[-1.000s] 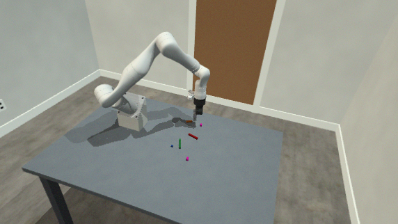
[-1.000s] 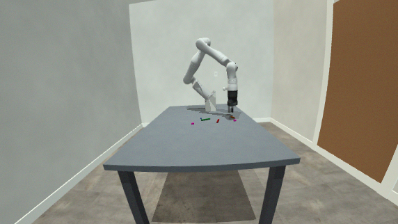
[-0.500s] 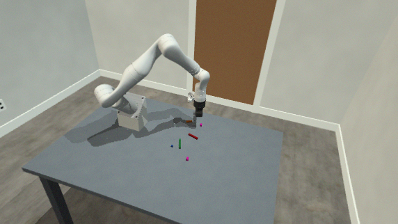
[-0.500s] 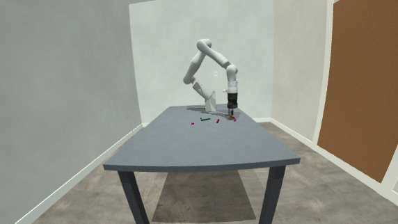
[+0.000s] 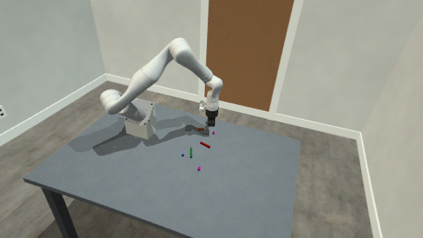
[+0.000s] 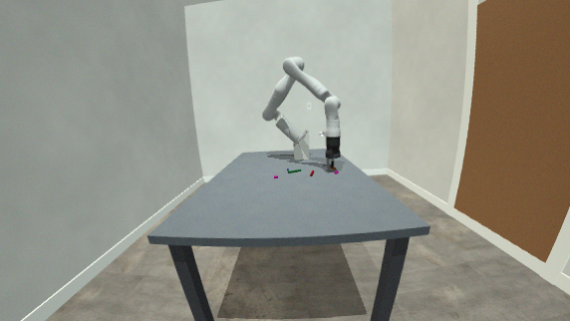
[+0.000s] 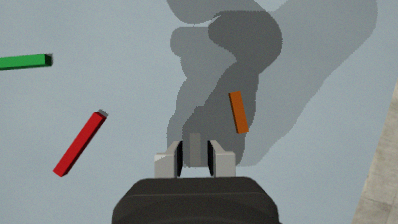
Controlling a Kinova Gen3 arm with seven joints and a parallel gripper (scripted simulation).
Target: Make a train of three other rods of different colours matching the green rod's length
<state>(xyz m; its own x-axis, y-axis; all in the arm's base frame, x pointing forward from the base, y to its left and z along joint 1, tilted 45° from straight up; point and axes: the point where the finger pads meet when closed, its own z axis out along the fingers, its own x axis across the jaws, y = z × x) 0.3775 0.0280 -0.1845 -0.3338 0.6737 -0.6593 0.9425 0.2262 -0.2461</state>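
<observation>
Now: the grey rod 4 cm below my hand. Round my hand: orange rod 5 cm behind, 4 cm below, 3 cm to the left; then red rod 11 cm to the right, 4 cm below, 3 cm ahead; then green rod 20 cm to the right, 4 cm below, 2 cm behind.
</observation>
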